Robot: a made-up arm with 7 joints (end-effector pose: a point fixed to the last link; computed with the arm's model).
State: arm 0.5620 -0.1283 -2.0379 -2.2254 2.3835 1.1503 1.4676
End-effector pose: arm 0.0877 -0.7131 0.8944 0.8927 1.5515 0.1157
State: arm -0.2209 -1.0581 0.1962 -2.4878 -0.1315 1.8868 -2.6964
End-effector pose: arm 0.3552 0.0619 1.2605 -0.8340 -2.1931 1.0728
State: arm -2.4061 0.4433 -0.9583 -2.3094 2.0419 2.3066 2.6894
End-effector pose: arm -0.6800 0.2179 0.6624 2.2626 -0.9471 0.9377
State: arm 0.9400 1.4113 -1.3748 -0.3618 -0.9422 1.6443 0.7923
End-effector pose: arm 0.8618 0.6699 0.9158 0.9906 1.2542 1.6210
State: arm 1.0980 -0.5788 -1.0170 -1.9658 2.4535 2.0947 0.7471
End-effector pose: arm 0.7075 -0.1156 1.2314 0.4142 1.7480 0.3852
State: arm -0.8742 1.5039 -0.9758 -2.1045 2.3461 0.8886 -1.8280
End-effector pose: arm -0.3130 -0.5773 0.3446 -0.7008 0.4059 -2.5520
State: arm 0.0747 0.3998 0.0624 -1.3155 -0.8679 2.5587 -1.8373
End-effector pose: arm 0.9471 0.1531 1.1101 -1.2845 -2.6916 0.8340
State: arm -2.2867 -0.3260 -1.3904 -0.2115 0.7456 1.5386 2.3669
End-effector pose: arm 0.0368 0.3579 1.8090 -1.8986 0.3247 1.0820
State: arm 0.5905 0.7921 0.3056 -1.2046 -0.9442 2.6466 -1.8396
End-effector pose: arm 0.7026 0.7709 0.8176 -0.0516 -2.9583 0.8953
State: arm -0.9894 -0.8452 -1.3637 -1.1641 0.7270 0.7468 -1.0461
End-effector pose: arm -0.7773 -0.0033 1.4035 -1.1795 -0.3924 -2.5240
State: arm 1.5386 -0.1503 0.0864 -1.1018 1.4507 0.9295 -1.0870
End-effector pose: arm -0.0856 0.5312 1.6637 0.8403 -0.8964 1.2232
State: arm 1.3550 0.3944 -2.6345 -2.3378 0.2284 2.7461 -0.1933
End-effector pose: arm 0.2289 -0.5959 1.0665 1.9030 -0.5527 2.1527
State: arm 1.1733 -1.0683 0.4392 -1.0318 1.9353 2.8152 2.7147
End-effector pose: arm -0.3756 -0.3221 1.7172 -1.6069 1.0622 1.7196
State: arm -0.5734 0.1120 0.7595 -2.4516 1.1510 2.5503 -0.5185
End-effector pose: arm 0.6317 0.1049 0.6989 -1.3889 0.4328 -1.0931
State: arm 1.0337 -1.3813 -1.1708 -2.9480 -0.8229 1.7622 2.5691
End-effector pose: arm 0.3862 0.0498 0.8583 1.8631 -2.0948 1.3663
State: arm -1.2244 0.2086 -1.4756 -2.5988 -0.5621 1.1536 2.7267
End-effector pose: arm -0.4715 -0.1536 0.6752 -0.2040 -0.9322 -1.4846
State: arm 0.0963 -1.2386 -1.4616 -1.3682 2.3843 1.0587 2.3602
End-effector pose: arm -0.5571 -0.7500 1.1061 -0.1256 0.7621 0.1682
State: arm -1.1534 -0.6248 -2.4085 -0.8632 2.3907 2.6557 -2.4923
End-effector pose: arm -0.7009 0.7089 1.2680 0.6411 -0.0714 0.0455
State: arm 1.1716 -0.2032 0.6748 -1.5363 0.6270 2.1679 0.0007
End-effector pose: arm -0.2465 0.6719 1.4382 -0.5047 -0.8808 0.0555
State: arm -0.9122 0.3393 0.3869 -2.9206 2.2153 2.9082 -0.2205
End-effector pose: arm 0.2086 -0.1350 0.4655 0.7199 -2.4506 1.2987
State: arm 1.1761 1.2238 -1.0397 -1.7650 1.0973 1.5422 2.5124
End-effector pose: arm 0.8133 0.2283 0.4983 0.6939 -1.6012 0.9113
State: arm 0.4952 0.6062 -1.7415 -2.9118 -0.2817 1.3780 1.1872
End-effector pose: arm 0.0097 -0.3553 0.6532 1.2412 -1.7607 -0.5173
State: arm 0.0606 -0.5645 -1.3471 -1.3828 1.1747 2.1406 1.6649
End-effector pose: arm -0.1487 -0.7431 1.4240 1.1726 1.8482 -0.9835
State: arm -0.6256 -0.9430 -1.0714 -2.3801 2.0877 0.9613 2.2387
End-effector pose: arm -0.2250 -0.5276 1.1118 0.0013 1.4431 0.4846
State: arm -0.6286 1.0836 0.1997 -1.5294 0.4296 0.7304 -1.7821
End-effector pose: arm 0.7132 -0.2786 0.3653 -0.0197 0.0813 0.0364
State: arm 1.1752 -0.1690 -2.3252 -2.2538 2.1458 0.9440 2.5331
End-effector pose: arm 0.3250 -0.6293 0.8494 -0.0234 2.0860 1.5636
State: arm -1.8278 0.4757 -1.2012 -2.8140 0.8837 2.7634 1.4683
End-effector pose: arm -0.4495 0.0897 0.5595 -1.5190 -0.9553 -0.4986
